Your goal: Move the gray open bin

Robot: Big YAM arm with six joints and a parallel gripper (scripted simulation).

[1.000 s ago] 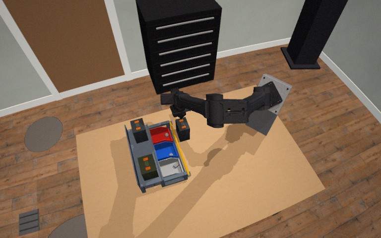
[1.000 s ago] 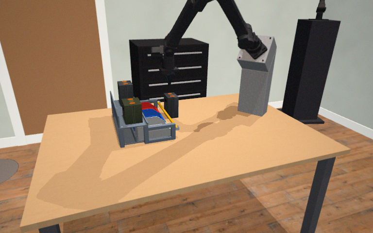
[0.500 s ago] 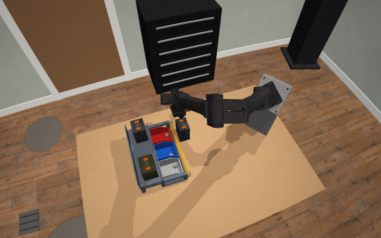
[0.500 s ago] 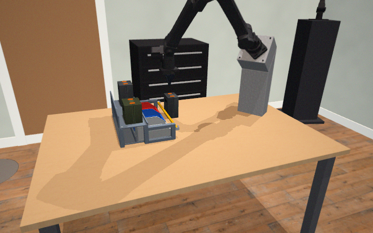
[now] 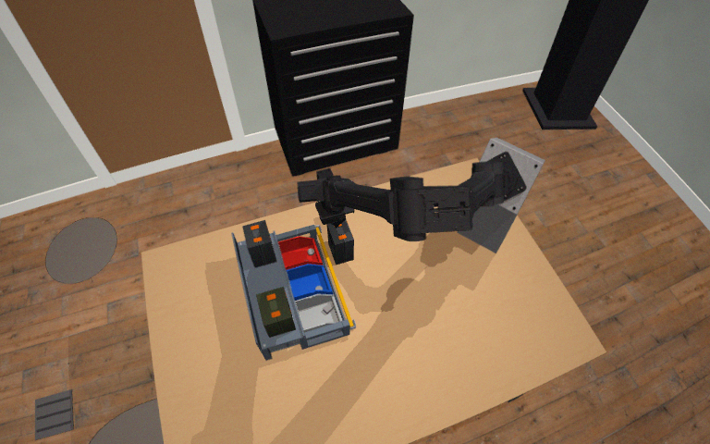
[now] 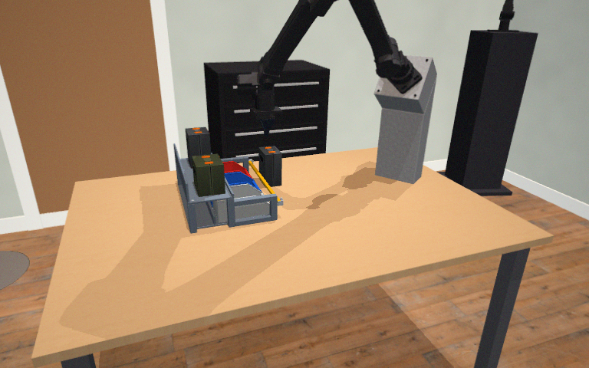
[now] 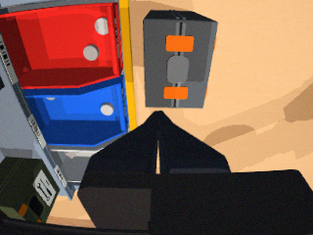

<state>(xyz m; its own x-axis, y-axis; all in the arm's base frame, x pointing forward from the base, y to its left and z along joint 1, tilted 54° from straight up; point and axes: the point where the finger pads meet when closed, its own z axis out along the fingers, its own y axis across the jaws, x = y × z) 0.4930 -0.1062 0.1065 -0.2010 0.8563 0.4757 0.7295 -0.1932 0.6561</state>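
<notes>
Right now my hand is 20 mm short of the yellow bar, 100 mm to the right of it and 140 mm above it. From my hand the other things lie so: blue bin: 120 mm ahead, 120 mm to the left, 150 mm below; gray open bin: 90 mm ahead, 230 mm to the left, 150 mm below; red bin: 150 mm ahead, 20 mm to the left, 150 mm below.
</notes>
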